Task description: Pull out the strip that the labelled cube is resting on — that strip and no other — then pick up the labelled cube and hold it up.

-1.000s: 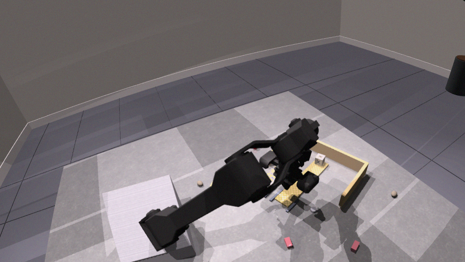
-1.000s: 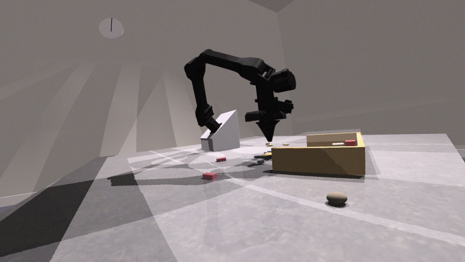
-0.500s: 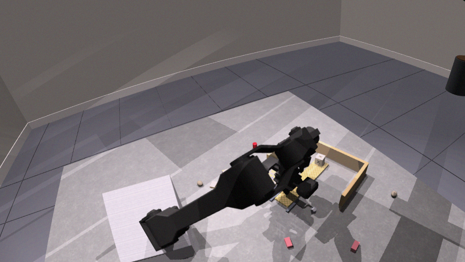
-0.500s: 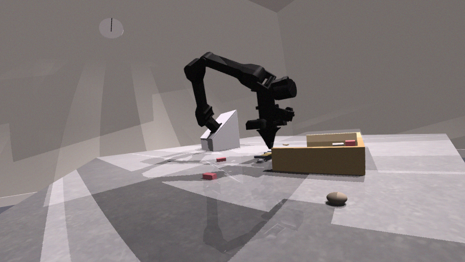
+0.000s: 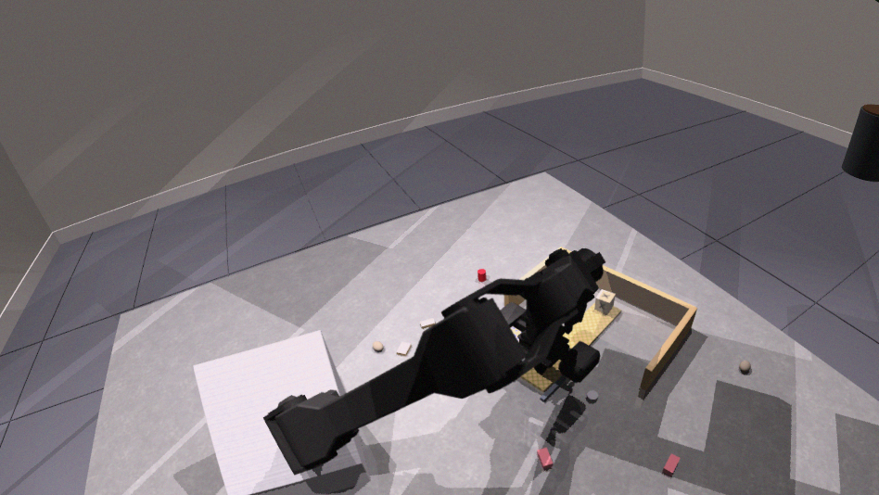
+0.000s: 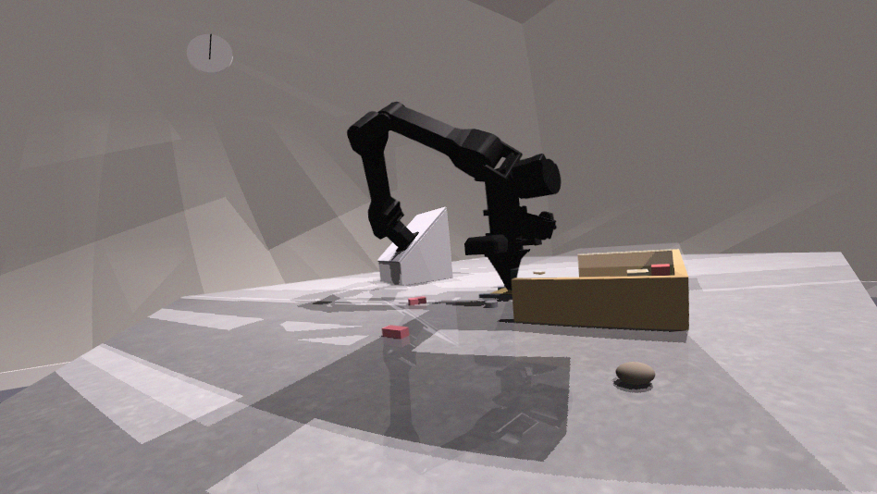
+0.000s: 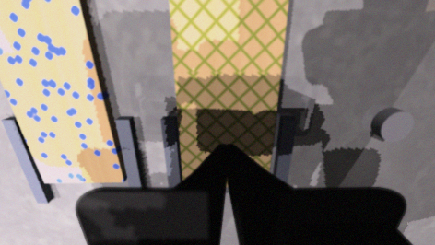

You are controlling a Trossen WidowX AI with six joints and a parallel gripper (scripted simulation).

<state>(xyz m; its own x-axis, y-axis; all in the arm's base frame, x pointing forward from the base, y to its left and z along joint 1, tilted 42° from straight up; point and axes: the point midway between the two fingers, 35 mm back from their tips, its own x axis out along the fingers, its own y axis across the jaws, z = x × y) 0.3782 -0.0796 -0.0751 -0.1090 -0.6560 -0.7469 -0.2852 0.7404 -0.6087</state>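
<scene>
Now: gripper tip 100 mm short of the yellow cross-hatched strip and 30 mm to the right of it.
</scene>
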